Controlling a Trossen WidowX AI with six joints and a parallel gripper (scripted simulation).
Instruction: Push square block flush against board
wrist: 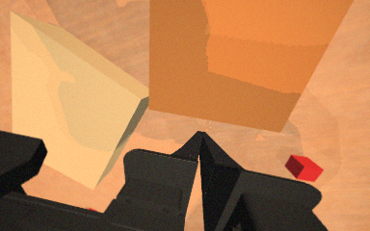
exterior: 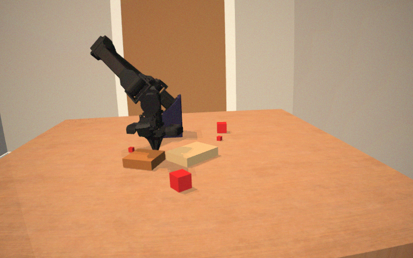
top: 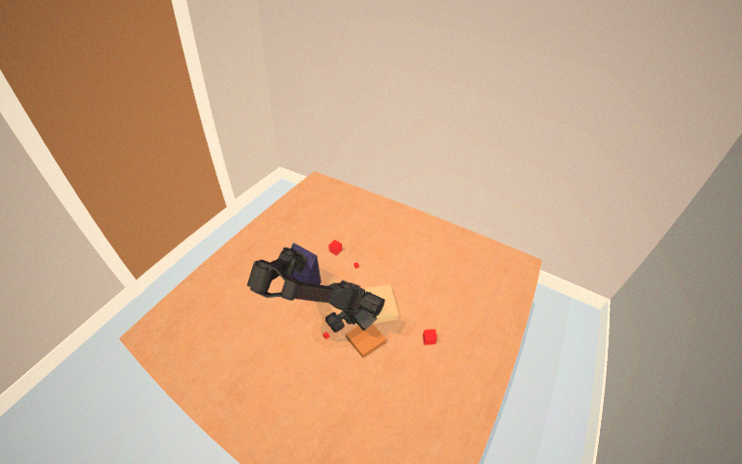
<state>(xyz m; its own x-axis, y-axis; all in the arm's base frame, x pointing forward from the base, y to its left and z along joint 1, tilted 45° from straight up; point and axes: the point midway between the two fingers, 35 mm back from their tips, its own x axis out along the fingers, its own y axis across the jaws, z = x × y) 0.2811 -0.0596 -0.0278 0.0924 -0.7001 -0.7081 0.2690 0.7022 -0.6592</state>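
The square block is 7 cm ahead of my gripper tip, 2 cm to the right of it and 1 cm above it. The rest, counted from my gripper tip: board: 13 cm to the left, 3 cm ahead, 1 cm above.
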